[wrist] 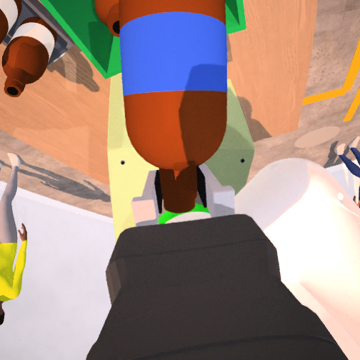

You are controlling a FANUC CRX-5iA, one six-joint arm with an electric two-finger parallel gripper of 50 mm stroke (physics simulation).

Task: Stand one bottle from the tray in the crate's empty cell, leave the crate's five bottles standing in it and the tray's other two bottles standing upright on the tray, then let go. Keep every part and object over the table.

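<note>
My gripper [178, 179] is shut on the neck of a brown bottle [173, 55] with a blue label. The bottle's body reaches up out of the wrist view, so its base is hidden. Behind it at the top is the green crate [92, 50], partly covered by the held bottle. One brown crate bottle [106, 14] shows beside the held bottle's left side; the empty cell cannot be made out. At the upper left, two brown bottles with white labels, one [25, 65] nearer and one [6, 19] cut by the frame edge, stand at the grey tray [60, 38].
The wooden table [270, 60] carries the crate and tray; its edge runs down the right side. A pale yellow block [120, 125] with small holes is behind the gripper. The white robot arm [305, 225] is at the right. People stand on the floor at both sides.
</note>
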